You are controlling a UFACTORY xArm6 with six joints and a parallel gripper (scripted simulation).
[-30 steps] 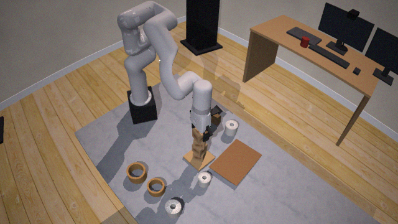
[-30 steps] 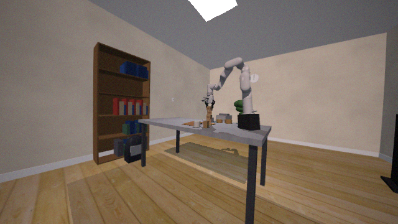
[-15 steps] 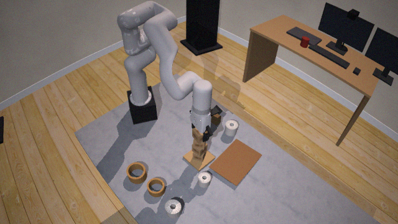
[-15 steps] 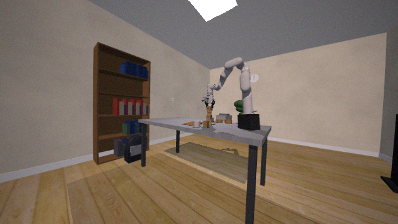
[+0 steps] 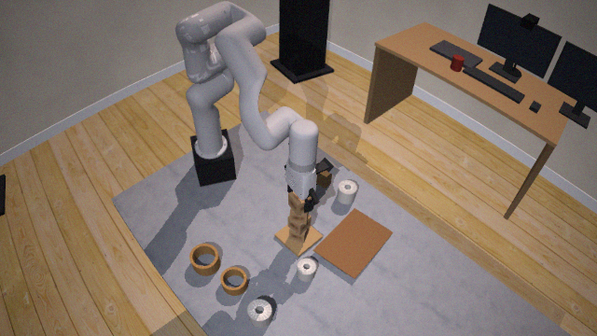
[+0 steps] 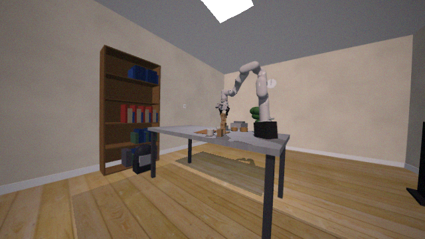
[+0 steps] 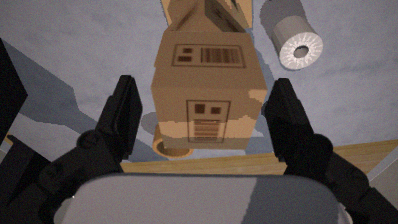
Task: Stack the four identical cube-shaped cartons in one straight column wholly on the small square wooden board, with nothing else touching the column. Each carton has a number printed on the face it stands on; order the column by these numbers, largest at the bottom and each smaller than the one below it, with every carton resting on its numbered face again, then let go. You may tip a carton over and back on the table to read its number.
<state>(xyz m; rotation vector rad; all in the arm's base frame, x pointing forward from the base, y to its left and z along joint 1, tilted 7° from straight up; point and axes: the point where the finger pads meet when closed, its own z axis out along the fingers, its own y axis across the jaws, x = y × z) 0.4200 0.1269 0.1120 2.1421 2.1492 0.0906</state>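
Now: hand 10 mm above the carton. From my hand the other things lie so: square wooden board 210 mm below.
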